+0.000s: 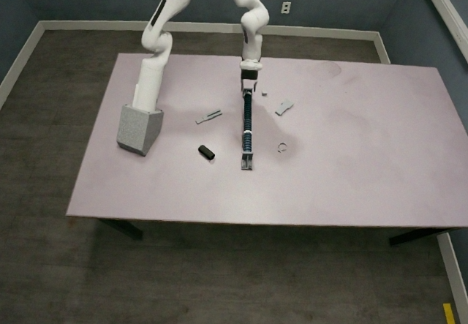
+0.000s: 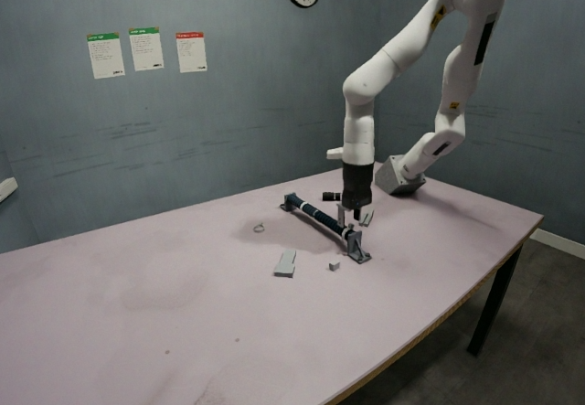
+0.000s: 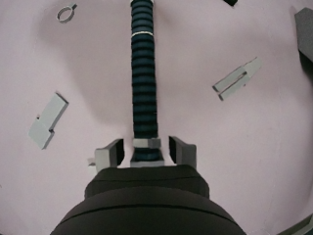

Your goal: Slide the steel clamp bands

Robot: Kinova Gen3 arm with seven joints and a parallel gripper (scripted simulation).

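Right now the grey block is 80 mm ahead of my hand, 50 mm to the left of it and 90 mm below it.
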